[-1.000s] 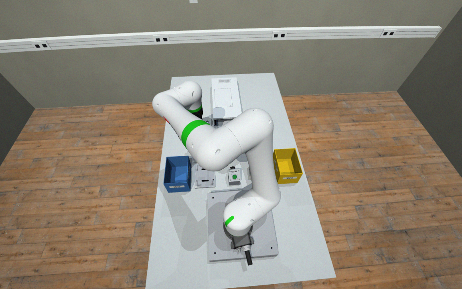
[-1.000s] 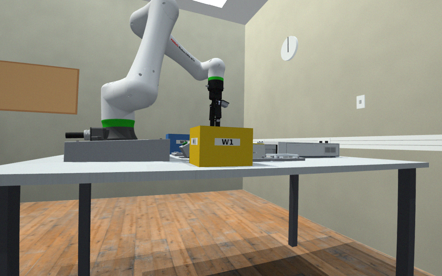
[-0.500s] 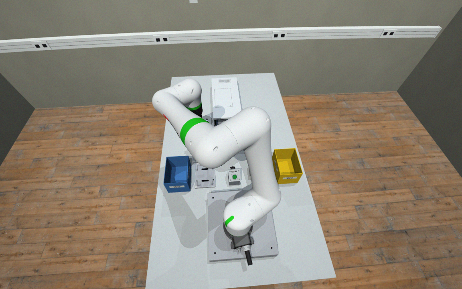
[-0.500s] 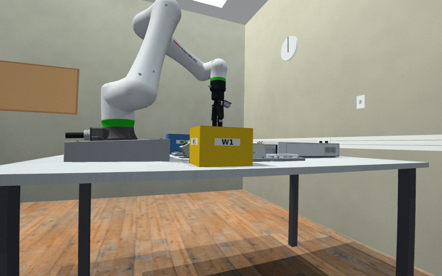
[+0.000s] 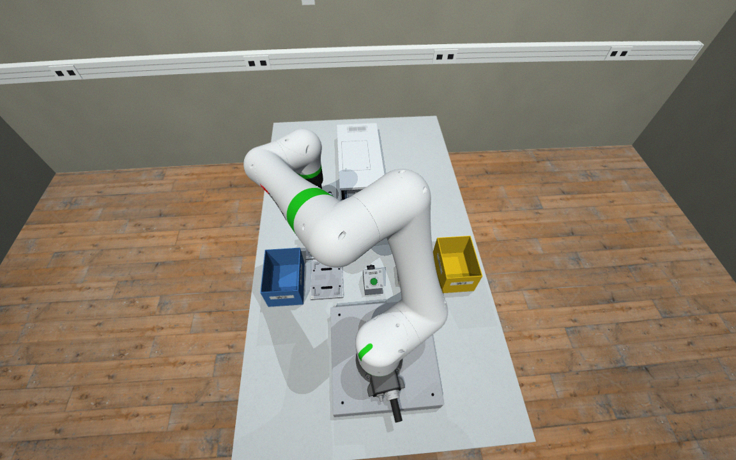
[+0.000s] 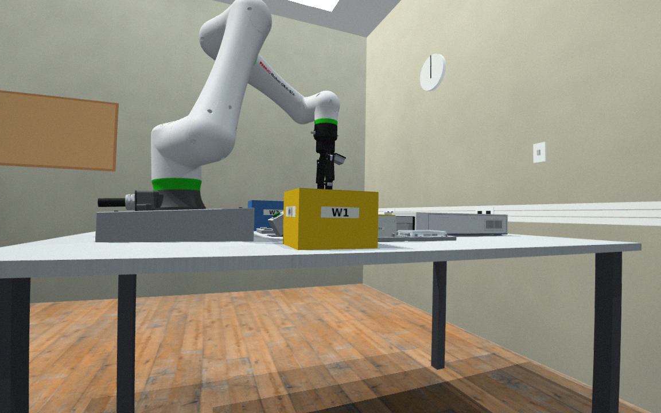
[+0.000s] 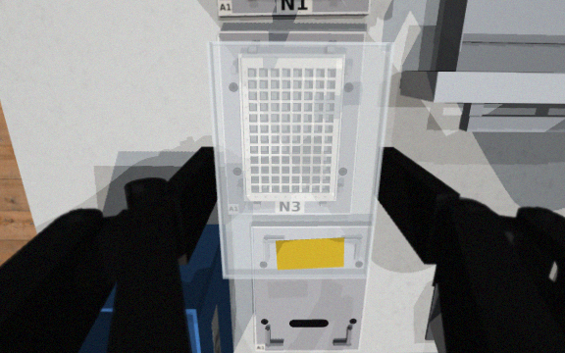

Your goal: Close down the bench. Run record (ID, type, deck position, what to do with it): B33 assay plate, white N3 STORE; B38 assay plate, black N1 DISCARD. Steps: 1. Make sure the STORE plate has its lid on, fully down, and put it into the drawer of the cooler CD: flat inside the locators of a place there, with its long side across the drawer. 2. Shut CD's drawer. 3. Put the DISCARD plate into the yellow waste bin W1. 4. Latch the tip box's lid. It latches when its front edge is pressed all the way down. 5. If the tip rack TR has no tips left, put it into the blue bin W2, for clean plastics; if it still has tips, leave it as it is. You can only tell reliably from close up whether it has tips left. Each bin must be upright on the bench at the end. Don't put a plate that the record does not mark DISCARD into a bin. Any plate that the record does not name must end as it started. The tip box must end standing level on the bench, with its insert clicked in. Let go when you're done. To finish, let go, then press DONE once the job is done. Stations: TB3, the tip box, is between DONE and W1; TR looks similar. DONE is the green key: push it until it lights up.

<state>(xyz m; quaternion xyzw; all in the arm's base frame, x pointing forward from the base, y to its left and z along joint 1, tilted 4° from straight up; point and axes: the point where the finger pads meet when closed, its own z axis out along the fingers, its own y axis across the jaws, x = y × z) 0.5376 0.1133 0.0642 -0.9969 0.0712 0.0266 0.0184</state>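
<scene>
Now: hand 130 mm above the white plate. From my hand the other things lie so: N1 label: 140 mm below, 100 mm ahead, 20 mm to the right; then clear plate lid: 20 mm below; then grey N3 nest: 150 mm below.
</scene>
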